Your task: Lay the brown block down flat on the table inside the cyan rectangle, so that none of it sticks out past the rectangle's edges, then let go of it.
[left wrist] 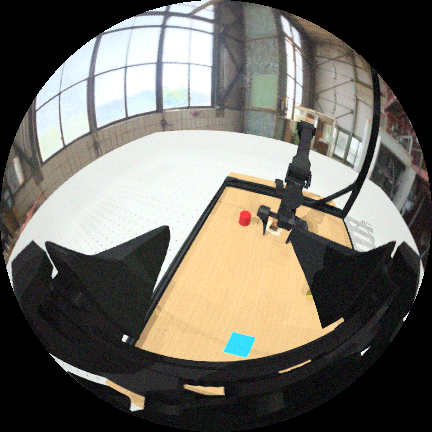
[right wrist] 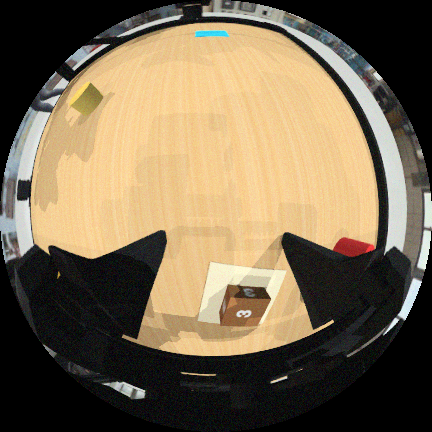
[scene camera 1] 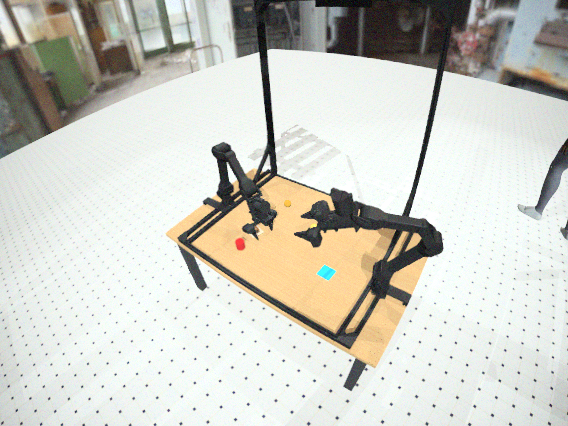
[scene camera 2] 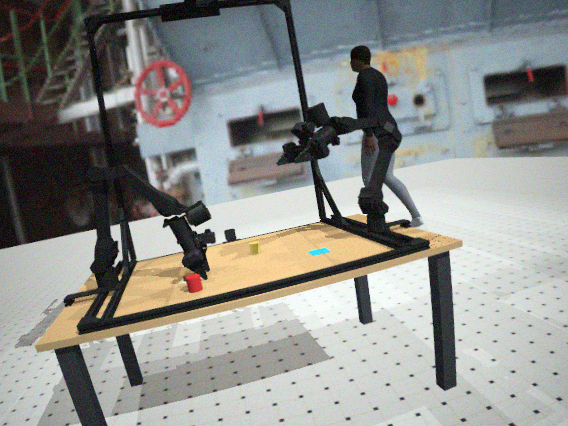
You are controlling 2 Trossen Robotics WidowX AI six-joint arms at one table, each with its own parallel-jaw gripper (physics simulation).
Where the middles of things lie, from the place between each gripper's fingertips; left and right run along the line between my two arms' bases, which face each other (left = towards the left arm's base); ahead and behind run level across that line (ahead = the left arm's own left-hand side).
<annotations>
Now: the yellow cylinder [right wrist: 87, 97] 260 mm behind my left hand, 120 mm to the right of it and 290 mm below it. Round my left hand: pale square patch [right wrist: 219, 275] (80 mm behind, 350 mm to the right, 310 mm below).
I see the pale square patch 6 cm to the right of my right hand and 1 cm ahead of it. Round my right hand: yellow cylinder 18 cm to the left, 17 cm behind, 2 cm above.
</annotations>
